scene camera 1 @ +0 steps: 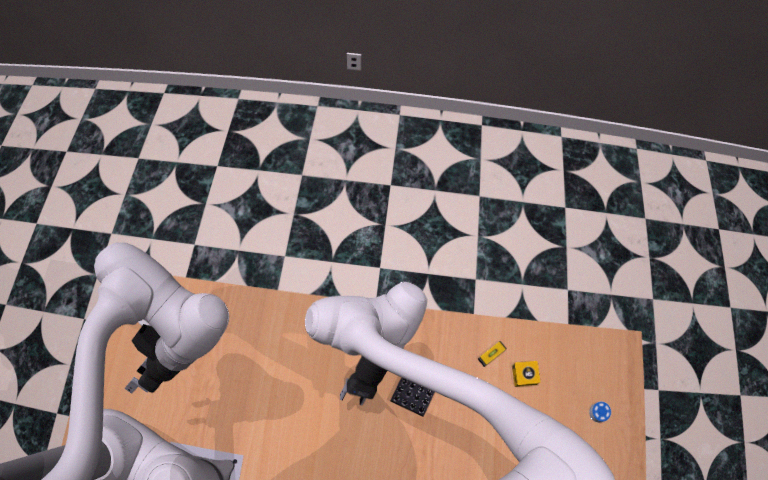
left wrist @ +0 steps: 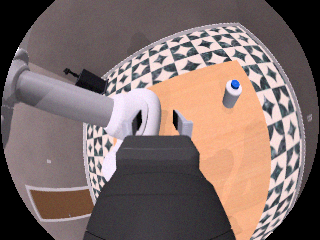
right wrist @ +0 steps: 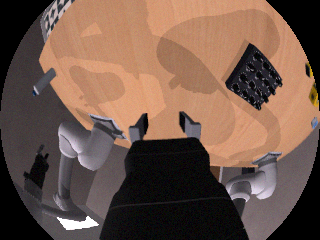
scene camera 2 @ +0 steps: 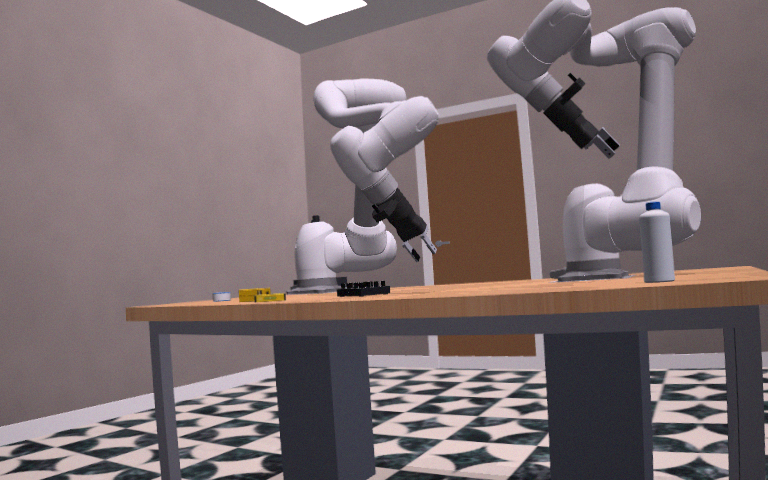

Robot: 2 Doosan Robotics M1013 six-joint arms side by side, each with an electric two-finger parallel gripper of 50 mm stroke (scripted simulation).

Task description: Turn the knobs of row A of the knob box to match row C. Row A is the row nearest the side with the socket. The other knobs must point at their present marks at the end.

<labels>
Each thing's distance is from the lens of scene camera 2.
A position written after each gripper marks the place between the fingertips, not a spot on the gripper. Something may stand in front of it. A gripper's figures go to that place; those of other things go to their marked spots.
left gripper (scene camera 2: 614,152): 158 cm
right gripper (scene camera 2: 426,255): 164 cm
white bottle (scene camera 2: 657,253): 131 cm
</labels>
